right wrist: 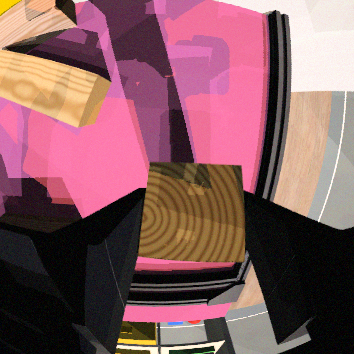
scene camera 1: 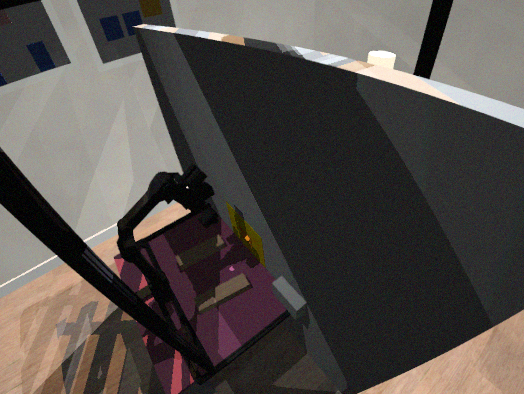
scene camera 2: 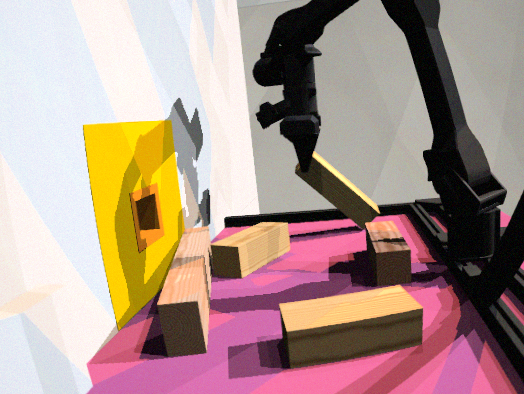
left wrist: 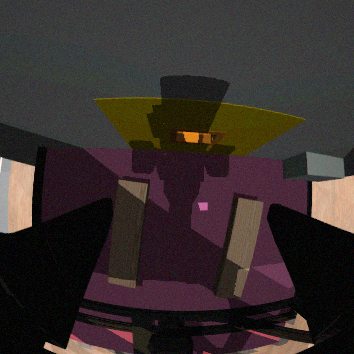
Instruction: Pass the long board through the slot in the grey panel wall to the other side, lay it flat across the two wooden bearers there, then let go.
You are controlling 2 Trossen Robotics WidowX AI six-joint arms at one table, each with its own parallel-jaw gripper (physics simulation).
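Frame: origin at the left arm's base, x ahead, y left, z up, level; millimetres.
Where they show: left gripper, fingertip midpoint: (left wrist: 194, 210); right gripper, fingertip midpoint: (right wrist: 191, 197) (scene camera 2: 305, 170); left arm's base, origin of the base link: (scene camera 1: 164, 296) (left wrist: 170, 325); right arm's base, origin of the base link: (scene camera 2: 475, 253).
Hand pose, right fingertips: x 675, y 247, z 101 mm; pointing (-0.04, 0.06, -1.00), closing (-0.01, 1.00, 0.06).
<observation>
Things, the pixels of their top centre, and the offset from my right fingertips. "*": a spot on its surface instead.
- wooden block, middle of its top: (scene camera 2: 189, 255) 133 mm back, 288 mm right, 64 mm down
- grey block, surface spot: (left wrist: 325, 166) (scene camera 1: 287, 291) * 271 mm back, 583 mm right, 20 mm down
My right gripper (scene camera 2: 306, 166) (right wrist: 191, 197) is shut on one end of the long board (scene camera 2: 340, 192) (right wrist: 185, 230). The board slants down to the right in scene camera 2, its far end low over the back of the table. The slot's orange frame (scene camera 2: 150, 237) (left wrist: 197, 136) sits in a yellow plate (scene camera 2: 105, 150) (left wrist: 120, 112) on the panel wall (scene camera 1: 320, 150) (left wrist: 75, 75). On the other side, two bearers (scene camera 1: 200, 252) (scene camera 1: 222, 292) (left wrist: 129, 230) (left wrist: 245, 230) lie apart. My left gripper (scene camera 1: 209, 216) (left wrist: 194, 210) is open and empty, above the table near the wall.
In scene camera 2, a wooden block (scene camera 2: 182, 282) lies along the wall below the slot. Other blocks (scene camera 2: 250, 250) (scene camera 2: 392, 255) (scene camera 2: 350, 325) lie on the pink table. A grey block (scene camera 1: 290, 295) (left wrist: 325, 166) is at the wall's foot beside the bearers' table.
</observation>
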